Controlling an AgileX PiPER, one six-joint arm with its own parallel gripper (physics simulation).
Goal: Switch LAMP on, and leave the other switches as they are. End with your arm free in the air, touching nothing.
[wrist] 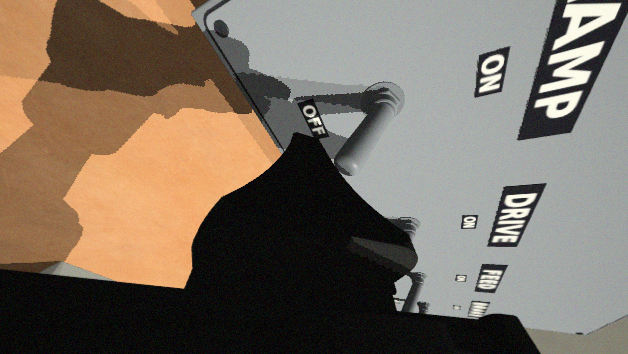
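The LAMP switch is a grey lever [369,135] on the grey panel. Its round base is at the upper middle, and the lever slants down and left on the OFF side. The OFF label [313,119] is left of the lever. The ON label [491,71] and the large LAMP label [560,70], cut off by the top edge, are to the right. My gripper [301,151] is a black silhouette with its fingertips together, shut, with nothing seen held. Its tip overlaps the lower edge of the OFF label and is just left of the lever's free end; I cannot tell whether they touch.
The panel [450,150] carries more levers below: the DRIVE lever [411,225], partly hidden by the gripper, the FEED lever [413,292], and another small lever [424,307]. The DRIVE label [517,215] and FEED label [490,278] are beside them. An orange-brown surface [165,185] with shadows is at the left.
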